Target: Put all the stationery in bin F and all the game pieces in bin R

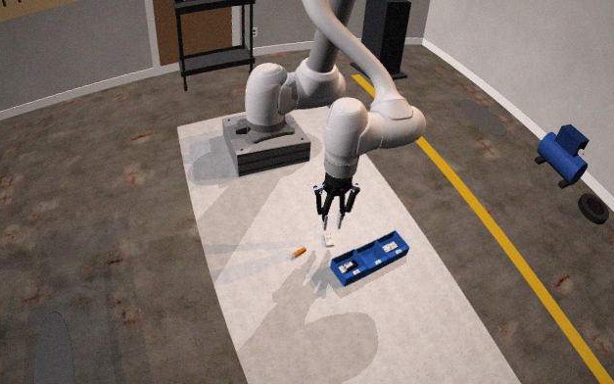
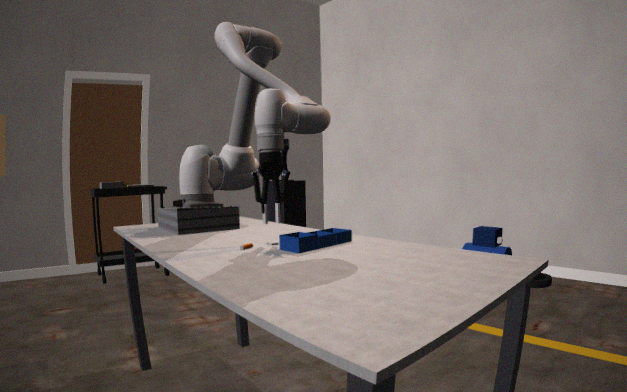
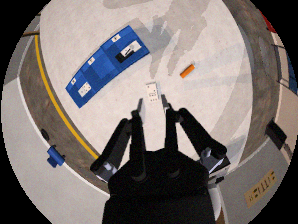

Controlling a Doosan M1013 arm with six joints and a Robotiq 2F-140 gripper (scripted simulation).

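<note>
My gripper is now 15 cm to the right of the white domino tile, 13 cm short of it and 9 cm above it. The rest, counted from my hand: orange cylinder: 11 cm to the right, 9 cm below; then grey-white piece: 13 cm ahead, 7 cm below, 1 cm to the right; then black piece: 13 cm ahead, 9 cm below, 2 cm to the right.
</note>
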